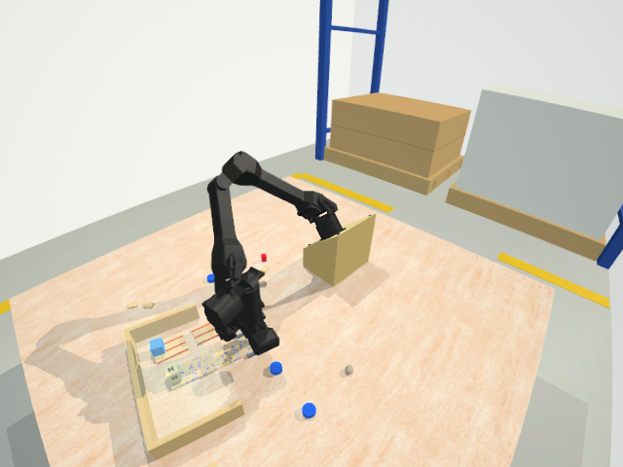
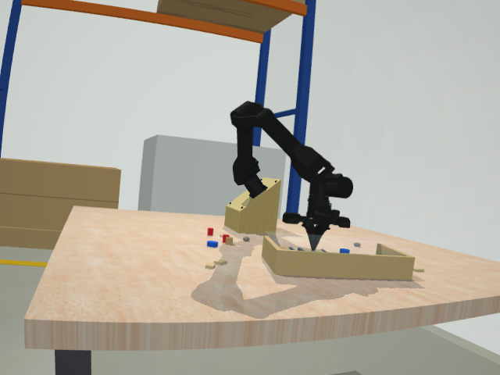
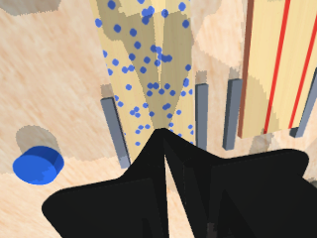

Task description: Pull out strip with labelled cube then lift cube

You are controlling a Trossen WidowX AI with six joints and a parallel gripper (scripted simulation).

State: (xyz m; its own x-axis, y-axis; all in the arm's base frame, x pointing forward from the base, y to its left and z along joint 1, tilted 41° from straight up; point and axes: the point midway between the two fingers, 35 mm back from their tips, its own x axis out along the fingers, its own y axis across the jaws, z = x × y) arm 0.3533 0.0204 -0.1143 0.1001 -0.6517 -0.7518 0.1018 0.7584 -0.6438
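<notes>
The labelled cube lies 210 mm ahead of my gripper tip, 20 mm to the right of it and 20 mm above it.
</notes>
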